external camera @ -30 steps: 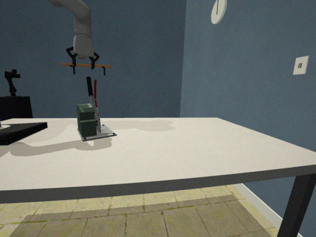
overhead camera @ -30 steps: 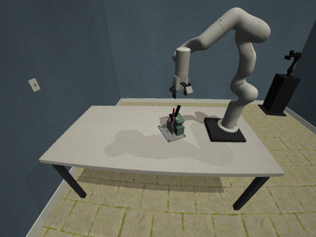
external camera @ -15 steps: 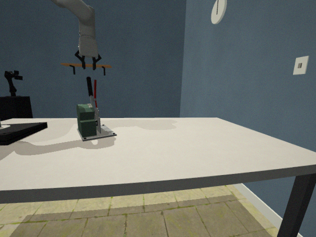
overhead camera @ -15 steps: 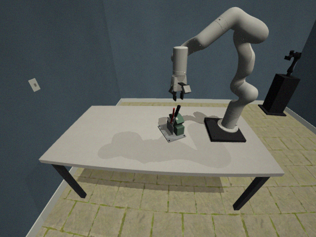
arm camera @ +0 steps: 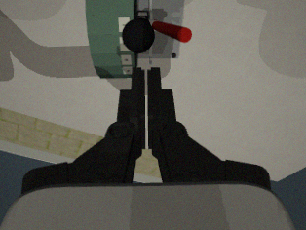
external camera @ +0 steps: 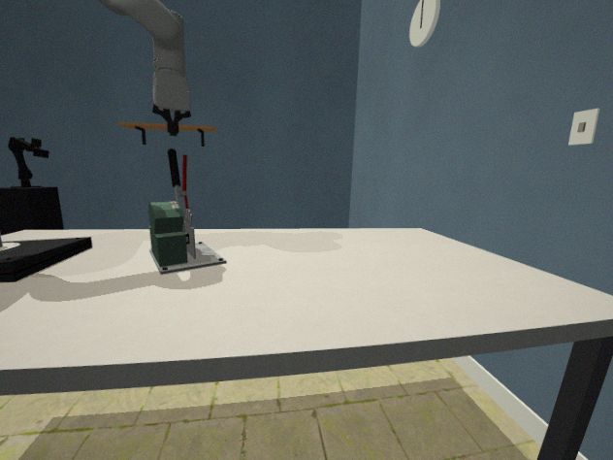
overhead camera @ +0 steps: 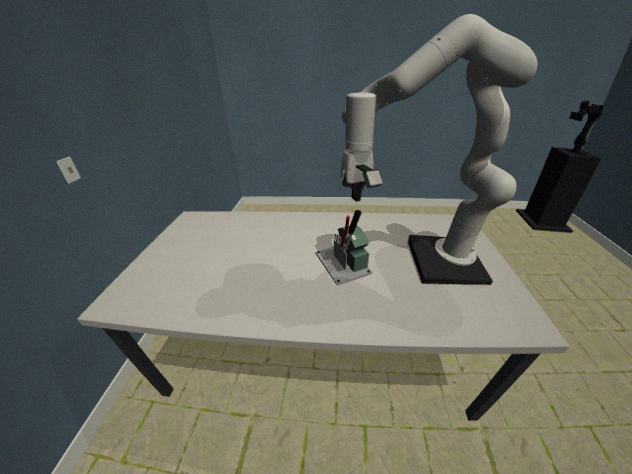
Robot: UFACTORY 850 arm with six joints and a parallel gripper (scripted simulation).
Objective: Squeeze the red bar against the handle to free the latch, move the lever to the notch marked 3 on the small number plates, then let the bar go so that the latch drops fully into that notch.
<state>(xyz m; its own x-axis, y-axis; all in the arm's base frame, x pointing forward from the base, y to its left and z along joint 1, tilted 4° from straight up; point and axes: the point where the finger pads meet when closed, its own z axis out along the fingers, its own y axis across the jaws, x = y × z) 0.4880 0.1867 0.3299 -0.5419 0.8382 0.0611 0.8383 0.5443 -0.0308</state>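
The red bar is 40 mm ahead of my hand, 30 mm to the right of it and 200 mm below it.
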